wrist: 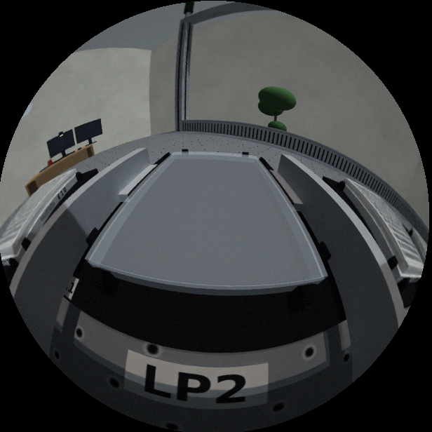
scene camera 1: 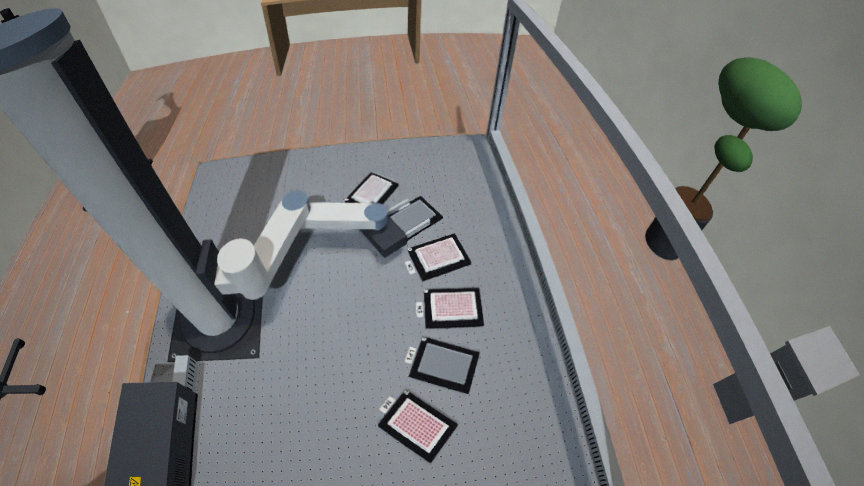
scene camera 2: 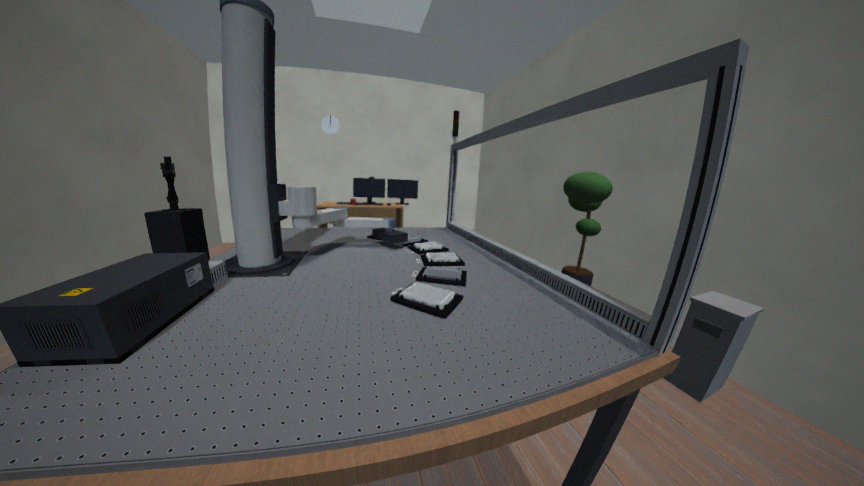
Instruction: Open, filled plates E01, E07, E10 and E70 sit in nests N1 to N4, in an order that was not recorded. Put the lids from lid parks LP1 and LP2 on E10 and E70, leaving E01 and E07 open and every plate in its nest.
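Where they show: gripper, fingertip midpoint: (scene camera 1: pixel 418 211) (scene camera 2: pixel 412 237); arm's base, origin of the base link: (scene camera 1: pixel 218 316) (scene camera 2: pixel 261 265).
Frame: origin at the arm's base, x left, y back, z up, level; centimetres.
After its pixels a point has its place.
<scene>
My gripper (scene camera 1: pixel 416 213) @[x 30.6, y -66.4, z 3.6 cm] (wrist: pixel 213 157) is low over lid park LP2, its finger pads against the two long sides of the grey lid (scene camera 1: pixel 413 218) @[x 28.1, y -64.3, z 3.1 cm] (wrist: pixel 207 225), which lies level in LP2. An open plate (scene camera 1: pixel 372 189) @[x 42.2, y -51.7, z 3.9 cm] (wrist: pixel 31 215), its side marked E10, sits in the farthest nest, left of LP2 in the wrist view; that nest's label is hidden. Open plates also sit in N2 (scene camera 1: pixel 464 264) @[x 8.8, y -77.5, z 2.3 cm], N3 (scene camera 1: pixel 454 324) @[x -10.7, y -70.8, z 2.5 cm] and N4 (scene camera 1: pixel 384 425) @[x -36.6, y -48.5, z 2.5 cm]; their codes are unreadable. A second grey lid (scene camera 1: pixel 445 363) @[x -22.0, y -66.3, z 3.1 cm] (scene camera 2: pixel 442 274) @[x -23.9, y -65.5, z 3.1 cm] lies in lid park LP1 (scene camera 1: pixel 468 387) @[x -29.4, y -71.2, z 2.3 cm].
The arm's column (scene camera 1: pixel 114 175) @[x -4.8, y -5.8, z 63.5 cm] (scene camera 2: pixel 246 132) @[x -7.1, y -2.3, z 47.4 cm] stands on the left of the perforated table. A dark control box (scene camera 1: pixel 151 429) @[x -37.2, y 9.3, z 12.8 cm] (scene camera 2: pixel 108 302) @[x -53.1, y 3.5, z 12.2 cm] sits at the near left. A framed guard (scene camera 1: pixel 604 114) @[x 3.8, y -100.4, z 61.3 cm] (scene camera 2: pixel 598 96) @[x -44.1, y -100.4, z 59.6 cm] runs along the right edge. The neighbouring plates stand close outside both fingers.
</scene>
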